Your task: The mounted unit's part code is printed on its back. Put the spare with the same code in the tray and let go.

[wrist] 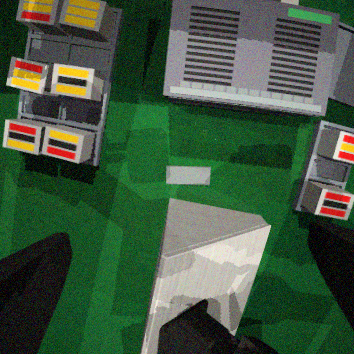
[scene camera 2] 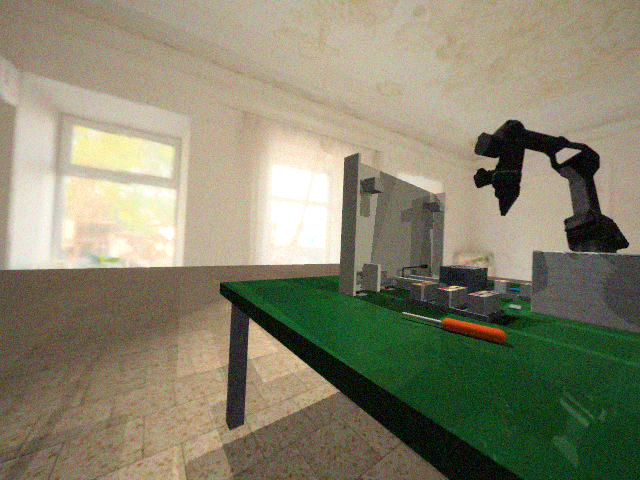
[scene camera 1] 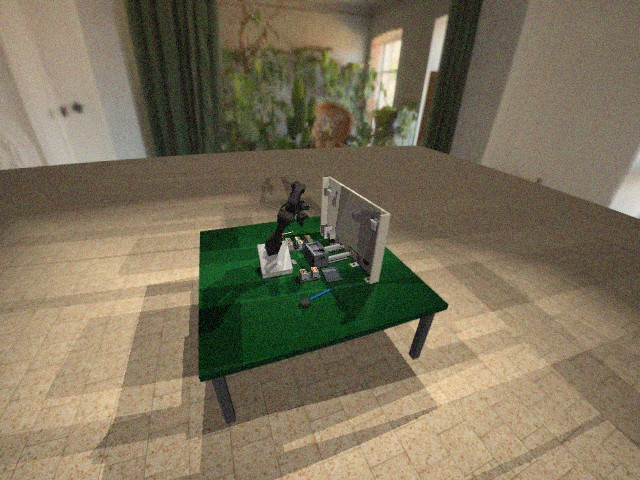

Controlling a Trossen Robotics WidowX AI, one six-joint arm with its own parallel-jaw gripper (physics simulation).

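Places are measured from the arm's base along level axes (x ahead, y left, z up), in centimetres.
Pixels of known places: gripper, fingertip midpoint: [wrist: 190, 238] [scene camera 2: 502, 213] [scene camera 1: 297, 224]; arm's base, origin of the base link: [wrist: 180, 333] [scene camera 2: 593, 265] [scene camera 1: 271, 249].
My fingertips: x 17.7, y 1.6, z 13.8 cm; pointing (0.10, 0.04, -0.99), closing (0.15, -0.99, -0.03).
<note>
For each thing: its top centre in the pictures, then the offset to it from my fingertips. "spot": a spot on its surface instead.
- left rack, surface spot: [wrist: 100, 142] spot: dy +11.2, dx -0.2, dz -26.8 cm
- red-black-yellow, middle of its top: [wrist: 21, 136] [scene camera 2: 480, 294] dy +19.7, dx +0.2, dz -21.9 cm
- yellow-black-red, middle of its top: [wrist: 61, 144] [scene camera 2: 488, 292] dy +14.4, dx -0.2, dz -21.9 cm
- right rack, middle of its top: [wrist: 328, 170] [scene camera 2: 514, 293] [scene camera 1: 309, 275] dy -20.1, dx -0.4, dz -25.9 cm
- red-yellow-red spare, surface spot: [wrist: 347, 146] spot: dy -19.5, dx +3.4, dz -21.9 cm
- red-black-red spare, middle of its top: [wrist: 334, 204] [scene camera 2: 528, 284] dy -19.6, dx -4.0, dz -21.9 cm
- flat grey tray, middle of its top: [scene camera 1: 331, 273] dy -22.8, dx +13.5, dz -26.2 cm
- small light plate, middle of its top: [wrist: 187, 175] dy -1.0, dx -3.4, dz -26.9 cm
- orange-handled screwdriver, middle of its top: [scene camera 2: 447, 318] dy +35.7, dx +1.6, dz -25.0 cm
- blue-handled tool, middle of its top: [scene camera 1: 320, 293] dy -37.2, dx -0.9, dz -26.0 cm
My gripper [wrist: 190, 238] [scene camera 2: 504, 210] is open and empty, high above the table near the arm's base. The mounted unit [wrist: 255, 55] [scene camera 2: 463, 277] [scene camera 1: 315, 254] is a grey vented box with a green strip; its back code is hidden. In the wrist view, the left rack [wrist: 100, 142] holds several striped spares, including yellow-black-yellow [wrist: 72, 80], red-black-yellow [wrist: 22, 135] and yellow-black-red [wrist: 62, 144]. The right rack [wrist: 308, 175] holds a red-yellow-red spare [wrist: 347, 146] and a red-black-red spare [wrist: 335, 204]. The flat grey tray [scene camera 1: 331, 274] [wrist: 344, 67] is beside the unit, partly cut off in the wrist view.
A tall upright panel [scene camera 1: 379, 248] [scene camera 2: 350, 227] stands behind the unit. The arm's pale base [wrist: 215, 240] [scene camera 1: 275, 263] stands in front of it. A small light plate [wrist: 188, 175] lies between base and unit. An orange-handled screwdriver [scene camera 2: 473, 329] and a blue-handled tool [scene camera 1: 320, 294] lie on the table.
</note>
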